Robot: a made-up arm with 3 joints. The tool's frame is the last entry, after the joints.
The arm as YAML. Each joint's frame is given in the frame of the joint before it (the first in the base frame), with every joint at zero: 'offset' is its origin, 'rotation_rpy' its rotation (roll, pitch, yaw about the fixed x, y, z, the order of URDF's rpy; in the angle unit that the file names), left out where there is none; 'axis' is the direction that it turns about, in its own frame. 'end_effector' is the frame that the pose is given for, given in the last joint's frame.
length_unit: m
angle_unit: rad
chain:
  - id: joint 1
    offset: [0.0, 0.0, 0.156]
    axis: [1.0, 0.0, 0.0]
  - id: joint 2
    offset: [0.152, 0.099, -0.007]
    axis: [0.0, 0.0, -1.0]
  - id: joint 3
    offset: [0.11, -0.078, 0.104]
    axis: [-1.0, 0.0, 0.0]
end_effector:
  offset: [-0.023, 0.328, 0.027]
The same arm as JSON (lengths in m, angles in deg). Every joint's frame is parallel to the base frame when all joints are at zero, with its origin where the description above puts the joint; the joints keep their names.
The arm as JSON. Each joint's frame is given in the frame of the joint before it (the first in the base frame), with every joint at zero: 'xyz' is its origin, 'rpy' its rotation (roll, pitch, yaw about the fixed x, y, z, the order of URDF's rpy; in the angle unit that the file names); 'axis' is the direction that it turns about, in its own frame. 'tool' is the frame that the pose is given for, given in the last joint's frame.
{
  "units": {
    "length": "m",
    "angle": "deg"
  },
  "joints": [
    {
      "name": "joint 1",
      "type": "revolute",
      "origin": {
        "xyz": [
          0.0,
          0.0,
          0.156
        ],
        "rpy": [
          0.0,
          0.0,
          0.0
        ]
      },
      "axis": [
        1.0,
        0.0,
        0.0
      ]
    },
    {
      "name": "joint 2",
      "type": "revolute",
      "origin": {
        "xyz": [
          0.152,
          0.099,
          -0.007
        ],
        "rpy": [
          0.0,
          0.0,
          0.0
        ]
      },
      "axis": [
        0.0,
        0.0,
        -1.0
      ]
    },
    {
      "name": "joint 3",
      "type": "revolute",
      "origin": {
        "xyz": [
          0.11,
          -0.078,
          0.104
        ],
        "rpy": [
          0.0,
          0.0,
          0.0
        ]
      },
      "axis": [
        -1.0,
        0.0,
        0.0
      ]
    }
  ],
  "tool": {
    "origin": {
      "xyz": [
        -0.023,
        0.328,
        0.027
      ],
      "rpy": [
        0.0,
        0.0,
        0.0
      ]
    }
  }
}

